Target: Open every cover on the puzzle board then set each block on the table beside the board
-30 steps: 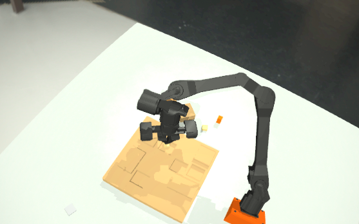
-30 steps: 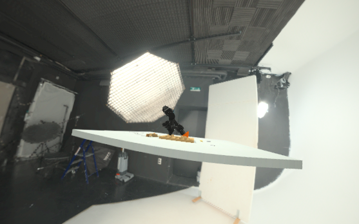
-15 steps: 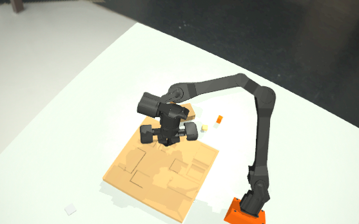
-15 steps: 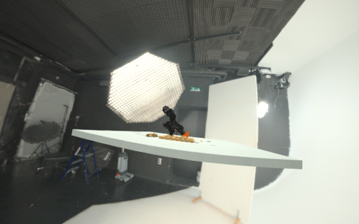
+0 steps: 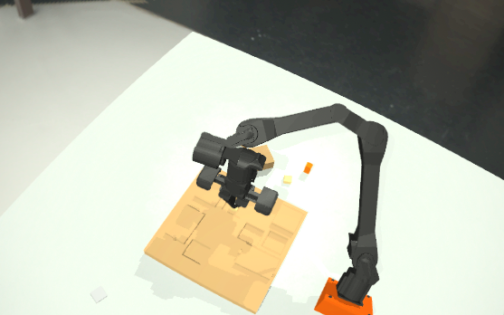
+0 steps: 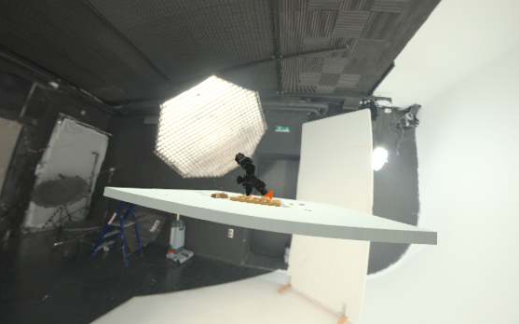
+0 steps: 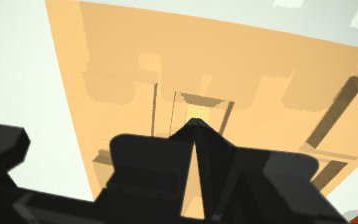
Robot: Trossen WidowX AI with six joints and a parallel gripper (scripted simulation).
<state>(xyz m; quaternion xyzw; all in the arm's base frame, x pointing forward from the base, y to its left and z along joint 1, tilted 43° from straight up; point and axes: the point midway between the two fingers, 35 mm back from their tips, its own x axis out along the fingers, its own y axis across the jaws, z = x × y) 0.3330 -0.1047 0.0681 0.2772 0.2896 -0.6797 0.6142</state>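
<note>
The tan puzzle board lies 50 mm to the left of my gripper tip and 20 mm behind it. The rest, counted from my gripper tip: orange block (200 mm to the right, 140 mm behind, 10 mm below); then tan bar (210 mm to the right, 70 mm ahead, 10 mm below); then tan box (170 mm to the right, 10 mm below, 10 mm behind).
</note>
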